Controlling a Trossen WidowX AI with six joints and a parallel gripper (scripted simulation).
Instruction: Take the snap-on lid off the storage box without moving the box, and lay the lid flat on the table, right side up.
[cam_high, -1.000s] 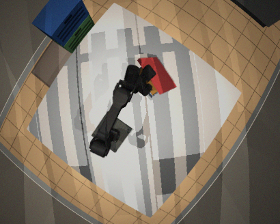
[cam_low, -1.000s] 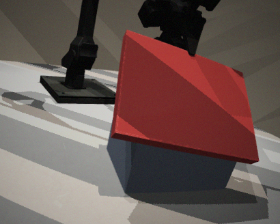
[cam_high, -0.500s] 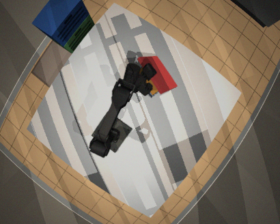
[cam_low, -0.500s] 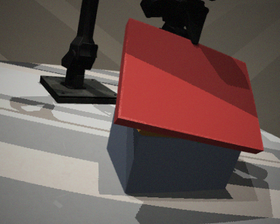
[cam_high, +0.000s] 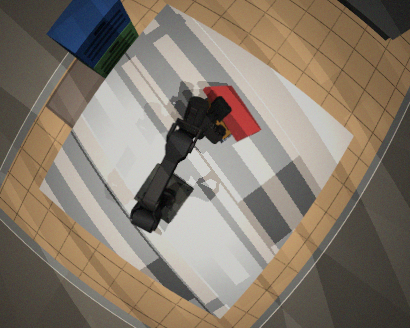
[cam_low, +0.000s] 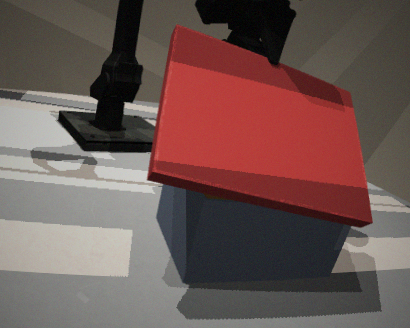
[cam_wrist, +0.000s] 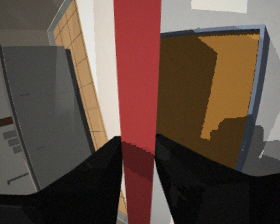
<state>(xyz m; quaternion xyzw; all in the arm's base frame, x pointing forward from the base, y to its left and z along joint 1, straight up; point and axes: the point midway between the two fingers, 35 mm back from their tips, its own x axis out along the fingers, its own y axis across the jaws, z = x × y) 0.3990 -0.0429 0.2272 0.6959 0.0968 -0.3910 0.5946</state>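
Right now my gripper tip is 5 cm short of the red lid, 5 cm above it and 4 cm to the left of it. Also, from my gripper tip: blue-grey storage box: 18 cm below, 3 cm ahead.
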